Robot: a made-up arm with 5 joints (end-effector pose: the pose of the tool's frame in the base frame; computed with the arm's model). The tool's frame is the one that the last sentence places.
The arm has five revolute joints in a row. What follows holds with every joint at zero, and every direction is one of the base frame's.
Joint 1 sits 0.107 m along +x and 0.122 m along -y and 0.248 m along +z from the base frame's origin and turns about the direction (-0.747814, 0.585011, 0.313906).
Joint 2 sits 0.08 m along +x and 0.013 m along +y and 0.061 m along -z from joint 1 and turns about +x.
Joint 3 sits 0.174 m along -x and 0.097 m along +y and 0.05 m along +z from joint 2 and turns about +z.
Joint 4 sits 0.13 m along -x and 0.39 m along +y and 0.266 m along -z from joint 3 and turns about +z.
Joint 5 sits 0.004 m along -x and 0.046 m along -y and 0.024 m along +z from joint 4 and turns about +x.
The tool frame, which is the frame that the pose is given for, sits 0.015 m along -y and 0.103 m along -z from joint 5; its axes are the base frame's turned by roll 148.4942, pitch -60.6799 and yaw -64.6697 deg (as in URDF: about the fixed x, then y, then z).
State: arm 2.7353 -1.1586 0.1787 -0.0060 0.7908
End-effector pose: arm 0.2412 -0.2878 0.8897 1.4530 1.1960 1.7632
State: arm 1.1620 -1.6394 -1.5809 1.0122 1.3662
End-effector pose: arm 0.3476 -0.5044 0.0203 0.7584 -0.8604 1.2133
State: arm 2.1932 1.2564 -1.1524 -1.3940 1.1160
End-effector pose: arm -0.1413 -0.0707 -0.1449 -1.9064 -0.2628 1.9599
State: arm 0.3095 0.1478 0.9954 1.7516 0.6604
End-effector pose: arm -0.4538 0.0060 -0.0117 3.0696 -0.3180 1.4246
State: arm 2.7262 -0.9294 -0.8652 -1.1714 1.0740
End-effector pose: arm 0.1836 -0.6169 0.5544 0.6252 -0.9389 2.0587
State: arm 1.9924 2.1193 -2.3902 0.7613 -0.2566
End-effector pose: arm -0.0980 -0.1480 -0.0412 -0.0471 -0.7357 -0.9597
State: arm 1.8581 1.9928 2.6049 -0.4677 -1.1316
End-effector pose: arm -0.2316 -0.2302 0.1759 -2.3703 -1.1548 -1.1372
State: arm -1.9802 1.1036 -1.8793 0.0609 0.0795
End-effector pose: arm 0.1782 -0.2978 0.6384 -0.0400 1.1907 2.2118
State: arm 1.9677 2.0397 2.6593 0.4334 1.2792
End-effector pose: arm -0.3579 -0.2959 0.2855 -2.2312 -0.0279 1.1656
